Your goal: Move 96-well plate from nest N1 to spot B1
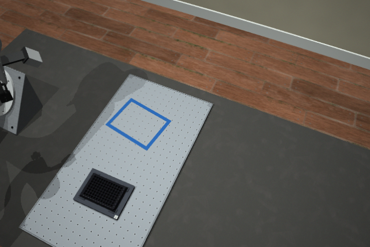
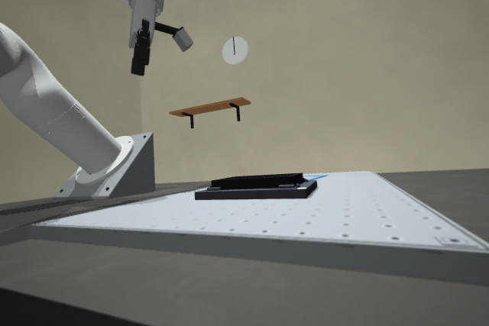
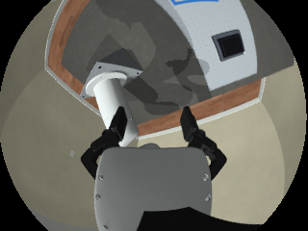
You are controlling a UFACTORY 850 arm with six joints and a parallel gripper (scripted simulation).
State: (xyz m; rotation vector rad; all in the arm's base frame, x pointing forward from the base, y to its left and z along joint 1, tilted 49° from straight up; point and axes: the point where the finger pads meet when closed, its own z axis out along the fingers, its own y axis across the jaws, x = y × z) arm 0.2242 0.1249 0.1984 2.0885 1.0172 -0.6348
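Now: the black 96-well plate 320 mm ahead of my hand, 290 mm below it and 60 mm to the right of it. From my hand the other things lie so: dark plate nest N1 (320 mm ahead, 310 mm below, 60 mm to the right).
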